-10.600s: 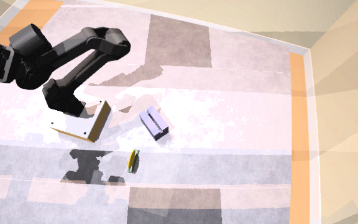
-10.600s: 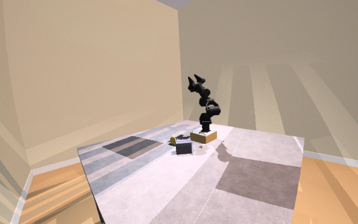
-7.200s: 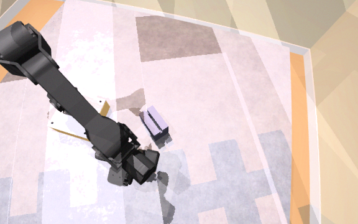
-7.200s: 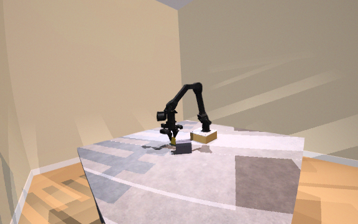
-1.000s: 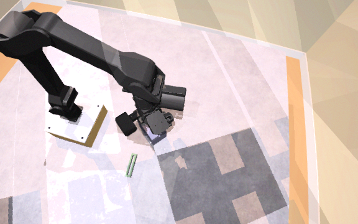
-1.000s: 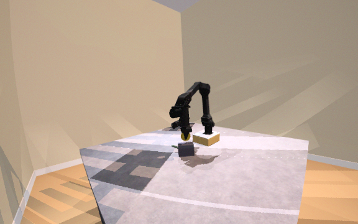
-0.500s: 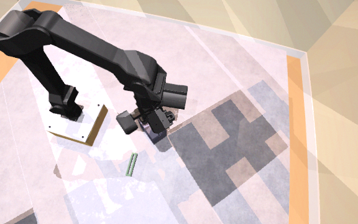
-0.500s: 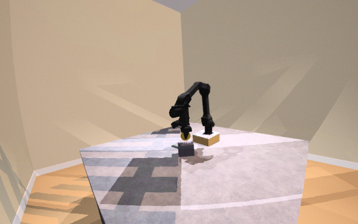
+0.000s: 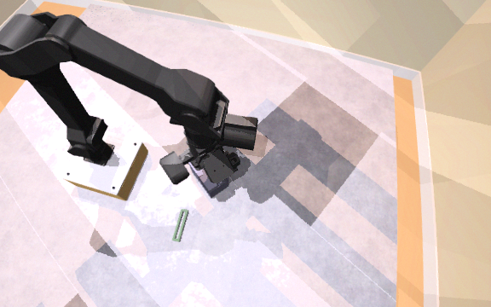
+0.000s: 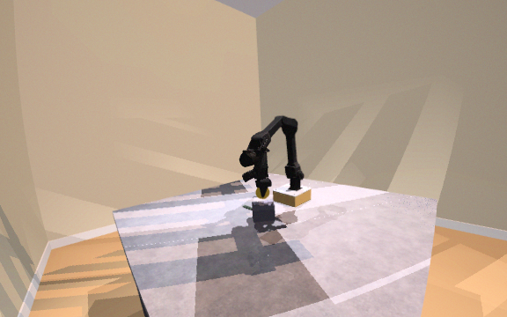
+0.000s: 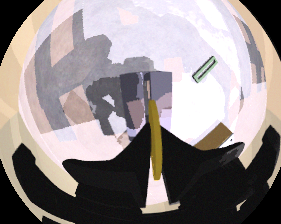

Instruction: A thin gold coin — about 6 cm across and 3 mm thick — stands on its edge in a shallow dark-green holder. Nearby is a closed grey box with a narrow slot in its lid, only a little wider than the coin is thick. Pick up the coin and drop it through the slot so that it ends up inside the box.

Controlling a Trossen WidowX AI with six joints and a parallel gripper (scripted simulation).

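Now: gripper tip 2 cm below the gold coin.
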